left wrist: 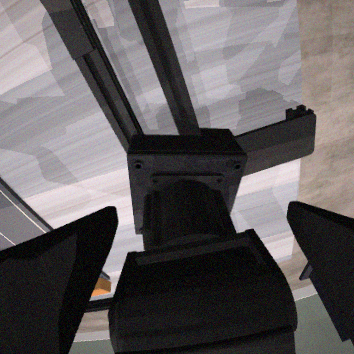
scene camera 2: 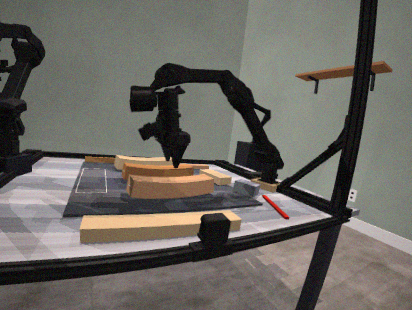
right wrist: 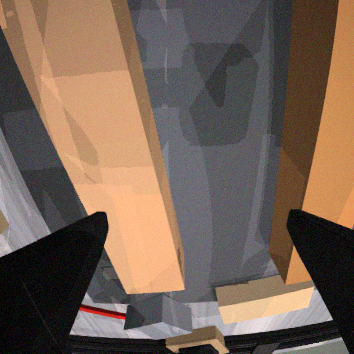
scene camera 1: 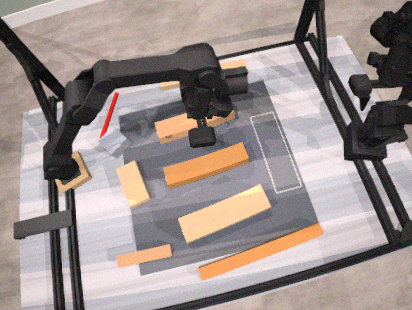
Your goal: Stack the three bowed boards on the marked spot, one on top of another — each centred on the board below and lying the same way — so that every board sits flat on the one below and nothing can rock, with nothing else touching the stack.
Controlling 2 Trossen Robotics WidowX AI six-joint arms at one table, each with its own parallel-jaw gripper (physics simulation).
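Where they show: left gripper, fingertip midpoint: (left wrist: 202,212); right gripper, fingertip midpoint: (scene camera 2: 171,164) (right wrist: 198,219) (scene camera 1: 194,128); left arm's base, link origin: (left wrist: 184,200) (scene camera 2: 5,154) (scene camera 1: 369,138); right arm's base, link origin: (scene camera 2: 267,181) (right wrist: 198,350) (scene camera 1: 68,171).
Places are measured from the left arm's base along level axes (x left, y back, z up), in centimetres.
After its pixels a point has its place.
Three bowed boards lie apart, side by side, on the dark mat (scene camera 1: 157,227) @(x 31.7, y -56.5, z -5.1 cm): peach (scene camera 1: 168,131) @(x 4.5, y -57.8, z -0.5 cm) (scene camera 2: 170,186) @(x -4.2, y -50.5, z -1.8 cm) (right wrist: 115,150) @(x -0.9, y -49.0, z -0.8 cm), orange (scene camera 1: 206,166) @(x 13.7, y -45.1, z -0.8 cm) (scene camera 2: 150,171) @(x 8.8, y -43.0, z -1.7 cm) (right wrist: 325,150) @(x 10.8, y -44.9, z -0.8 cm) and pale yellow (scene camera 1: 225,214) @(x 26.0, y -38.3, z -0.9 cm) (scene camera 2: 142,162) @(x 21.5, y -37.7, z -1.6 cm). The white outlined spot (scene camera 1: 289,190) @(x 16.4, y -21.2, z -5.1 cm) (scene camera 2: 91,192) @(x -6.9, y -30.8, z -5.1 cm) beside their ends bears no board. My right gripper (scene camera 2: 172,163) @(x 4.0, y -49.7, z 2.4 cm) (right wrist: 198,219) @(x 4.0, y -49.7, z 2.4 cm) is open and empty, pointing down above the boards; in its wrist view the gap between the peach and orange boards shows between its fingers. In scene camera 1 the arm covers part of the peach board. My left gripper (left wrist: 202,212) @(x -5.6, y -0.3, z 6.8 cm) is open and empty, away from the boards.
A pale plank (scene camera 1: 235,64) @(x -24.6, y -41.0, z -3.3 cm) (scene camera 2: 140,227) @(x -24.2, y -47.1, z -3.4 cm) lies off the mat, a long orange plank (scene camera 1: 262,251) @(x 33.9, y -27.7, z -3.3 cm) along its opposite edge. A pale block (scene camera 1: 133,184) @(x 21.2, y -65.2, z -2.4 cm) (right wrist: 265,302) @(x 19.8, y -64.5, z -2.4 cm), small peach strip (scene camera 1: 144,255) @(x 39.5, y -58.1, z -3.6 cm), grey block (scene camera 1: 114,144) @(x 10.1, y -73.9, z -1.6 cm) (scene camera 2: 246,187) @(x 5.3, y -73.8, z -2.6 cm) and red stick (scene camera 1: 109,115) @(x -1.3, y -80.6, z -5.2 cm) (scene camera 2: 275,206) @(x -3.2, y -80.6, z -5.1 cm) lie near the right arm's side.
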